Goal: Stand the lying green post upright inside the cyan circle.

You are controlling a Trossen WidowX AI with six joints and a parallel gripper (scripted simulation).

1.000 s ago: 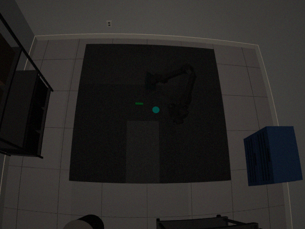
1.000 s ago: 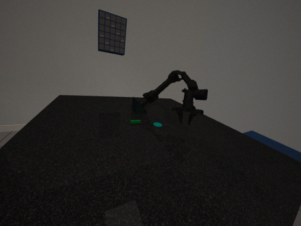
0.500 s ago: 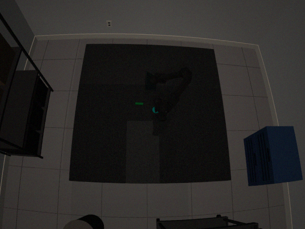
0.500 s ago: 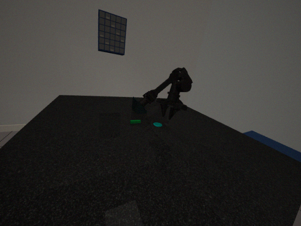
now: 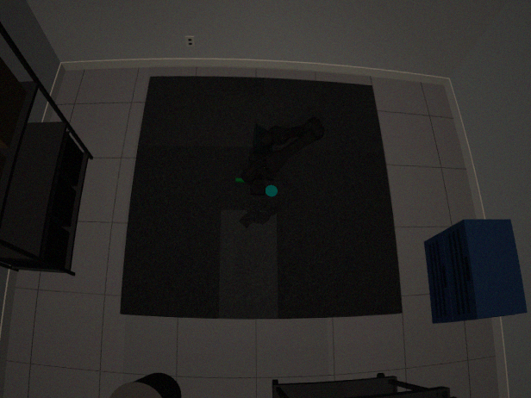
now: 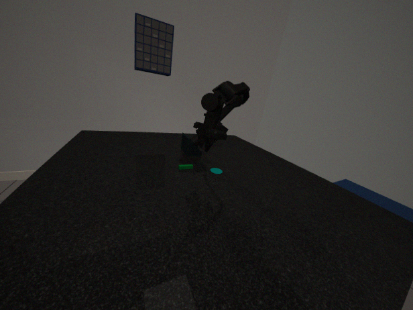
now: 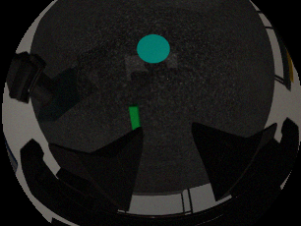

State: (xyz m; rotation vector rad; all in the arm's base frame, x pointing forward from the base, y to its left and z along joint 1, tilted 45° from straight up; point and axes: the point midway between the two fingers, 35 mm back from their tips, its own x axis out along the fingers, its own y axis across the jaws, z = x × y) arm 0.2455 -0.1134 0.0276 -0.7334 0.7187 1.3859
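Now: gripper tip 11 cm above the green post, 6 cm past it and 5 cm to the left of it. From my gripper tip the other things lie so: cyan circle: 11 cm below, 9 cm to the left.
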